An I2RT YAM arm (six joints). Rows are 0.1 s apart.
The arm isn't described. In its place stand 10 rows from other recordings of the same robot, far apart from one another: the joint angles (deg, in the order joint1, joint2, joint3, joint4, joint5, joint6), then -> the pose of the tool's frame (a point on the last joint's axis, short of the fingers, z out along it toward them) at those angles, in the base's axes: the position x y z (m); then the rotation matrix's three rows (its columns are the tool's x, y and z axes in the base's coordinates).
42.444 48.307 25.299 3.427 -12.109 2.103 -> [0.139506 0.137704 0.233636], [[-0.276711 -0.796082 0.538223], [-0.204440 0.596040 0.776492], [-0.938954 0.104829 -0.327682]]
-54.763 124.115 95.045 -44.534 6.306 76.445 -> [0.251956 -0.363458 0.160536], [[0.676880 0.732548 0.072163], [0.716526 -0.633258 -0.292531], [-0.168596 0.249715 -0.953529]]
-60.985 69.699 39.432 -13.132 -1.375 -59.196 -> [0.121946 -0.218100 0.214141], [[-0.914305 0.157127 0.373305], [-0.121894 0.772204 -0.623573], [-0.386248 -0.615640 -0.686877]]
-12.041 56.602 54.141 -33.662 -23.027 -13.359 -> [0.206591 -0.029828 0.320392], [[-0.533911 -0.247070 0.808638], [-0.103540 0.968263 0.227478], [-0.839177 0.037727 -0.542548]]
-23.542 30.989 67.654 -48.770 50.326 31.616 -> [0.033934 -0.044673 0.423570], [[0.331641 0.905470 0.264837], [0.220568 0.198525 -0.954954], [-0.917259 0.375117 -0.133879]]
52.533 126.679 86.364 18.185 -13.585 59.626 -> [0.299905 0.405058 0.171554], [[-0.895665 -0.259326 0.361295], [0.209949 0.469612 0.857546], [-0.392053 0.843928 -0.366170]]
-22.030 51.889 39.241 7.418 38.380 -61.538 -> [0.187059 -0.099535 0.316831], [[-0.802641 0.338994 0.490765], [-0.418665 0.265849 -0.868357], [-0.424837 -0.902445 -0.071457]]
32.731 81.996 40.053 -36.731 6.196 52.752 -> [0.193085 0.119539 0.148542], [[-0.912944 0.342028 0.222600], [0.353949 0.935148 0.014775], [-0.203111 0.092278 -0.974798]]
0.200 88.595 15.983 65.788 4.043 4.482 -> [0.252743 -0.001627 0.148537], [[-0.113257 0.075605 0.990685], [0.077557 0.994731 -0.067047], [-0.990534 0.069241 -0.118524]]
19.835 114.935 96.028 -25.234 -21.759 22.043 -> [0.427624 0.168279 0.255706], [[-0.819412 -0.278189 0.501173], [0.074974 0.814808 0.574862], [-0.568280 0.508624 -0.646807]]
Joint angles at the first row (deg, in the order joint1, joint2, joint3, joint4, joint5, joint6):
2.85 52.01 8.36 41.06 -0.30 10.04
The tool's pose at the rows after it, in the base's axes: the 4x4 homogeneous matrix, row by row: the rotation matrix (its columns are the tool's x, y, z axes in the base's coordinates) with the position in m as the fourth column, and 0 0 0 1 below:
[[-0.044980 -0.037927 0.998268 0.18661], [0.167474 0.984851 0.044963 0.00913], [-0.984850 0.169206 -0.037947 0.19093], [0 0 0 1]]
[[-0.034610 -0.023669 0.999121 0.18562], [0.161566 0.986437 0.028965 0.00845], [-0.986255 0.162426 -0.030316 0.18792], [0 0 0 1]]
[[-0.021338 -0.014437 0.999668 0.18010], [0.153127 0.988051 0.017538 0.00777], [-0.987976 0.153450 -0.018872 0.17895], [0 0 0 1]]
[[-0.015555 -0.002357 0.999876 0.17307], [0.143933 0.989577 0.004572 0.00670], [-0.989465 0.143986 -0.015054 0.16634], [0 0 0 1]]
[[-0.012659 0.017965 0.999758 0.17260], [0.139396 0.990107 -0.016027 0.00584], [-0.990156 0.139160 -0.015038 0.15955], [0 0 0 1]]
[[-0.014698 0.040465 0.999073 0.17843], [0.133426 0.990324 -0.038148 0.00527], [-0.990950 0.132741 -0.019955 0.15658], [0 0 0 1]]
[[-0.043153 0.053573 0.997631 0.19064], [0.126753 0.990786 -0.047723 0.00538], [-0.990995 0.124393 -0.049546 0.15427], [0 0 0 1]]
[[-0.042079 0.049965 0.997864 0.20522], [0.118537 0.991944 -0.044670 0.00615], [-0.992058 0.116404 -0.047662 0.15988], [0 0 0 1]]
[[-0.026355 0.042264 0.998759 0.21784], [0.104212 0.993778 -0.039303 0.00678], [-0.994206 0.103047 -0.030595 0.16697], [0 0 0 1]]
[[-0.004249 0.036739 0.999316 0.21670], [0.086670 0.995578 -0.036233 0.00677], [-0.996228 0.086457 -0.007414 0.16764], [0 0 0 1]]
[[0.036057 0.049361 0.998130 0.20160], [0.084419 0.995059 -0.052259 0.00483], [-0.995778 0.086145 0.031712 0.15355], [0 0 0 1]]
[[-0.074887 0.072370 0.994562 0.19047], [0.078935 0.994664 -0.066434 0.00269], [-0.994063 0.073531 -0.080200 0.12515], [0 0 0 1]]
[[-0.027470 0.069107 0.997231 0.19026], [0.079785 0.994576 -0.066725 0.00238], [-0.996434 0.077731 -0.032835 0.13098], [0 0 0 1]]
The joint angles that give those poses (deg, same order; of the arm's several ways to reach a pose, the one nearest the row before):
2.85 52.80 8.36 42.26 0.27 9.76
2.83 53.45 7.51 44.20 1.17 9.39
2.83 54.13 4.89 48.16 1.83 8.86
2.72 55.96 1.56 53.54 2.46 8.32
2.68 59.64 0.32 58.46 3.60 8.05
2.66 64.66 0.86 62.65 4.84 7.73
2.61 70.19 3.16 64.18 5.34 7.42
2.61 73.21 6.57 63.90 5.17 6.94
2.57 75.27 9.61 63.90 4.82 6.07
2.55 75.68 9.15 66.11 4.62 4.99
2.31 80.33 4.10 78.06 5.30 4.78
1.87 89.03 0.40 84.01 5.67 4.69
1.76 88.38 0.34 86.15 5.58 4.64

